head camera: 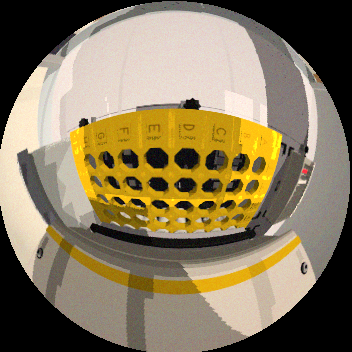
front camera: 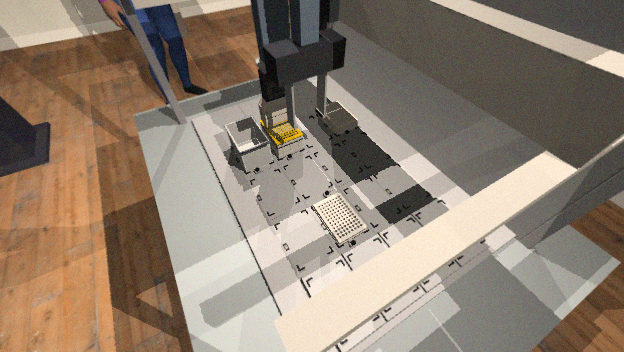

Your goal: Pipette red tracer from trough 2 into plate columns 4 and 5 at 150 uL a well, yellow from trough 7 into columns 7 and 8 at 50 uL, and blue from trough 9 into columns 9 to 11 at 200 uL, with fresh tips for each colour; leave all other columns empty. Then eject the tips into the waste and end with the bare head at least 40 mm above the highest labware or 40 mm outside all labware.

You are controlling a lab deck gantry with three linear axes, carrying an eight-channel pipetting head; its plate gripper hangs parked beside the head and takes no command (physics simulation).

In view: a dark grey wall (front camera: 474,149).
